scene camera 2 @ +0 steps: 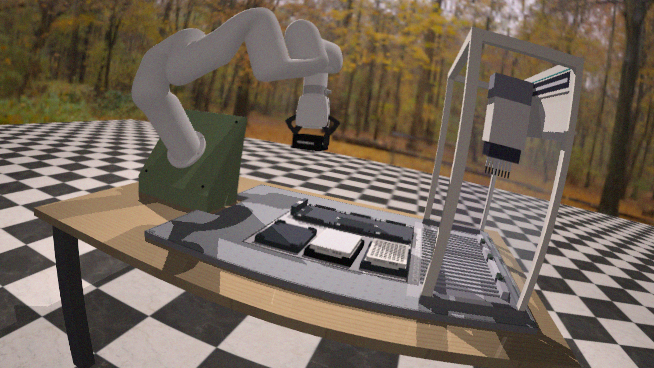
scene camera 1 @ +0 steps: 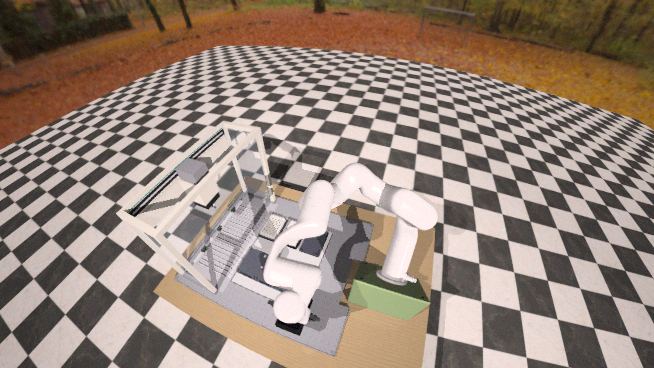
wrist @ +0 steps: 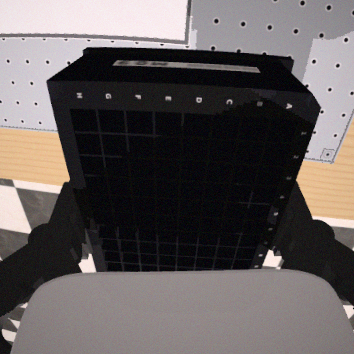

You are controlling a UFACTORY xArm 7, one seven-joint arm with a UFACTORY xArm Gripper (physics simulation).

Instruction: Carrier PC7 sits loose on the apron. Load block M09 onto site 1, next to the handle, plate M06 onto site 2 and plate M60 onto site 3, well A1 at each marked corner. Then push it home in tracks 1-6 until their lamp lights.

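Frame: origin at the arm's base, x ahead, y left, z up, level; millimetres.
Where they show: gripper, fingertip midpoint: (wrist: 179, 174); arm's base, origin of the base link: (scene camera 2: 186, 149) (scene camera 1: 391, 278).
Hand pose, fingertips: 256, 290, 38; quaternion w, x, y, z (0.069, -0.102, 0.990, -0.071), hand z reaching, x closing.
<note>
Each offset is from my fingertips to the top centre of the thing, as dx, dy, dz. "spot": to the spot under its first point.
My gripper (scene camera 1: 294, 320) (scene camera 2: 310, 137) (wrist: 179, 174) is shut on the black block M09 {-2, +2, +40} (scene camera 1: 289, 328) (scene camera 2: 311, 144) (wrist: 175, 170), high above the deck. In the wrist view the block's label faces the top edge and its A1 corner is at upper right. Carrier PC7 {+216, -124, -135} (scene camera 1: 252, 265) (scene camera 2: 352, 221) is long and dark, lying on the pale apron (scene camera 1: 256, 288) (wrist: 95, 17); its raised handle end {spot: +67, -155, -144} (scene camera 2: 300, 206) points away from the tracks (scene camera 1: 215, 261) (scene camera 2: 462, 265). A smooth white-topped plate {+246, -341, -139} (scene camera 2: 336, 242) and a pale welled plate {+357, -321, -139} (scene camera 1: 272, 226) (scene camera 2: 388, 253) stand beside it. Their labels are unreadable.
A dark low holder {+135, -355, -147} (scene camera 1: 314, 245) (scene camera 2: 286, 235) stands beside the white-topped plate. A tall frame {spot: +469, -459, +131} (scene camera 1: 262, 162) (scene camera 2: 462, 120) stands over the tracks, with a pipetting head (scene camera 1: 192, 170) (scene camera 2: 509, 117) hanging inside. The green arm base (scene camera 1: 382, 300) (scene camera 2: 197, 167) stands at the table's other end.
</note>
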